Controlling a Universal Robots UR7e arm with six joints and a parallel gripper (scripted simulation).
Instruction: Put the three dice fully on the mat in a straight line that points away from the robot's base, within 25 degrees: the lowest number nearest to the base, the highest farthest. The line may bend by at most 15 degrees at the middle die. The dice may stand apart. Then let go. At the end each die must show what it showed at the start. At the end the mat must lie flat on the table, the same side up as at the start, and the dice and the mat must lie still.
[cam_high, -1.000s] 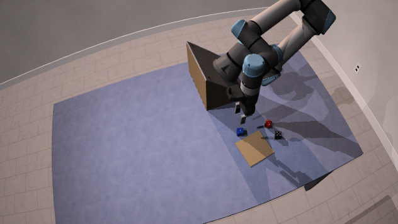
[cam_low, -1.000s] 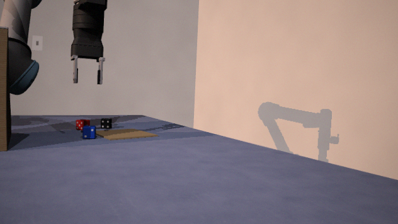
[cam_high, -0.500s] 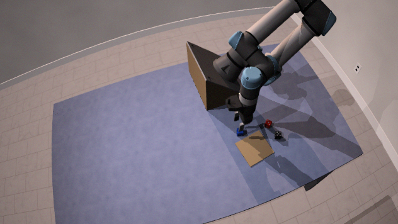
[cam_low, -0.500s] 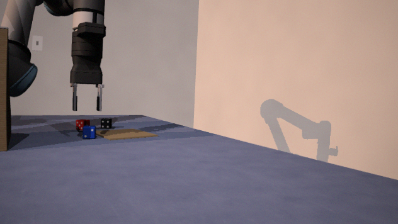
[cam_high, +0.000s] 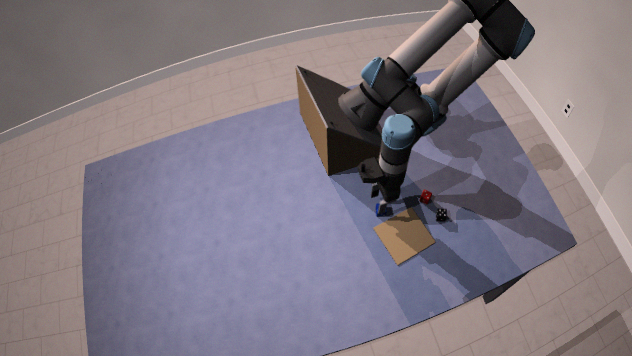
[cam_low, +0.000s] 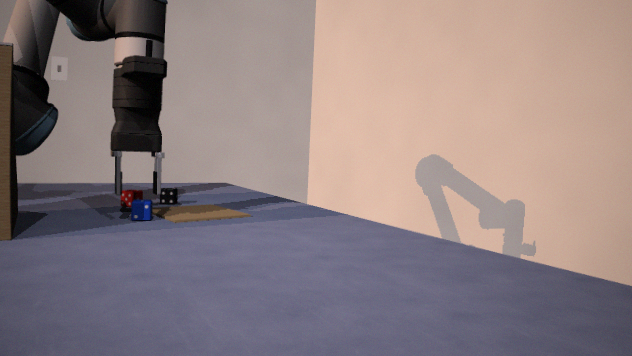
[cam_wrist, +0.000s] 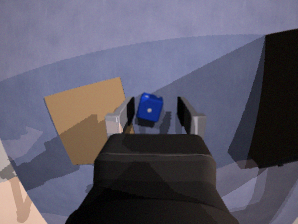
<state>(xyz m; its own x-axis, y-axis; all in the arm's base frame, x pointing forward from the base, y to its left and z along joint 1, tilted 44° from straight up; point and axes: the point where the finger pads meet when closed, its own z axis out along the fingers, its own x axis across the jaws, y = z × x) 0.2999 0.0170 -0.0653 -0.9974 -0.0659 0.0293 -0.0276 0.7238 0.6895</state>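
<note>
My gripper is now 4 cm above the blue die, 1 cm to the right of it and 1 cm short of it. Also, from my hand: red die: 16 cm to the left, 4 cm below, 1 cm ahead; then tan mat: 11 cm ahead, 6 cm below, 5 cm to the left; then black die: 19 cm to the left, 8 cm ahead, 4 cm below.
</note>
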